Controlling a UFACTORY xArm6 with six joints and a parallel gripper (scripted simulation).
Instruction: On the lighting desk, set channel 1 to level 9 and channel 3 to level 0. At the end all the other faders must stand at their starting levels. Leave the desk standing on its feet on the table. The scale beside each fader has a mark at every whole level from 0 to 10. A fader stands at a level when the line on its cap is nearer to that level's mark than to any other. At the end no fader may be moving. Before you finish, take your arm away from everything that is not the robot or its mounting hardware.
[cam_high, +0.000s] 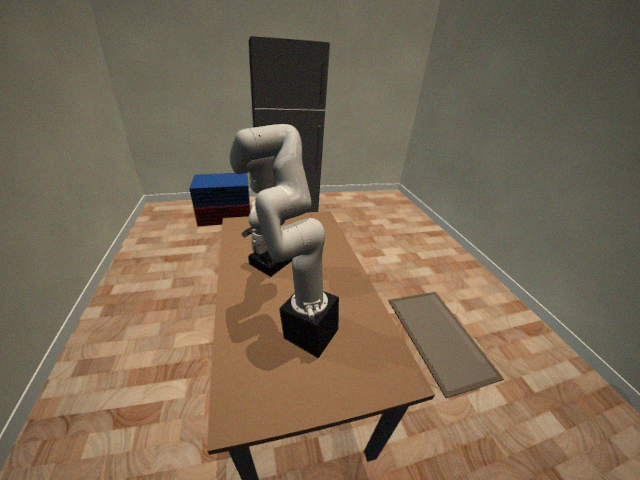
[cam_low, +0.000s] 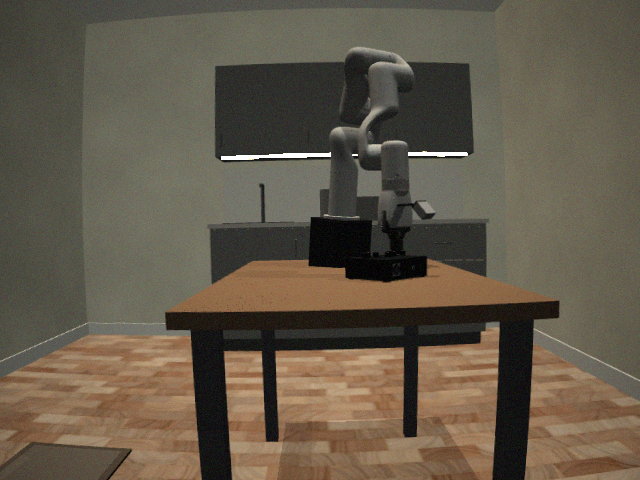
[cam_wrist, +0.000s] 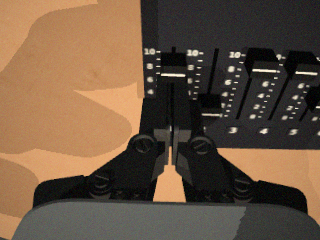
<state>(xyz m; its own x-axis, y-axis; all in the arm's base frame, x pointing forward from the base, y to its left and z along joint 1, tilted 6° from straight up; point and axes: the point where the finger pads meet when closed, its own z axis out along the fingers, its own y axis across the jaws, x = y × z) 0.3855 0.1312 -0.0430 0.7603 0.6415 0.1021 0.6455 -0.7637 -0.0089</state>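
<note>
Now: the fader cap 2 cm ahead of my hand, 1 cm to the left of it and 1 cm below it.
</note>
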